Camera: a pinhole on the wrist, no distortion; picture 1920 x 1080 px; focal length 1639.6 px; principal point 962.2 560.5 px. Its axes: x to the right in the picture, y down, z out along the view. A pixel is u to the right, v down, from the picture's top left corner.
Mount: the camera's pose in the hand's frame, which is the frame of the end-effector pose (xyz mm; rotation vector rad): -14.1 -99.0 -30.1 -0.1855 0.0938 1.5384
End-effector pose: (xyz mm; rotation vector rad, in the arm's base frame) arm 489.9 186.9 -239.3 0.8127 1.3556 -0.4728
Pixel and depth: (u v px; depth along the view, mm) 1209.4 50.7 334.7
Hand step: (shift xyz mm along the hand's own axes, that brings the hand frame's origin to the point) 72.7 8.0 296.1
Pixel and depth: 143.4 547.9 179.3
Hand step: -25.6 -155.2 161.9
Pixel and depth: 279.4 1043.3 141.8
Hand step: -65.6 -130.9 117.1
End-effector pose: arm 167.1 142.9 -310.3 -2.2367 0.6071 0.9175
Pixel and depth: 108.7 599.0 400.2
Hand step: -52.6 -232.4 399.3
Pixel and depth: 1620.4 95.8 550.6
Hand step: 118.1 213.1 481.2
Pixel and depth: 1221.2 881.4 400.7
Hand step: -112.7 36.4 347.6
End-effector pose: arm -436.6 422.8 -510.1 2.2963 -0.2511 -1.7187
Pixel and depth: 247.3 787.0 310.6
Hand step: -78.6 -175.9 296.4
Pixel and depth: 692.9 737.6 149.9
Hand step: -39.4 -96.1 120.5
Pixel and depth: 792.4 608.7 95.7
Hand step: -22.6 -91.6 65.5
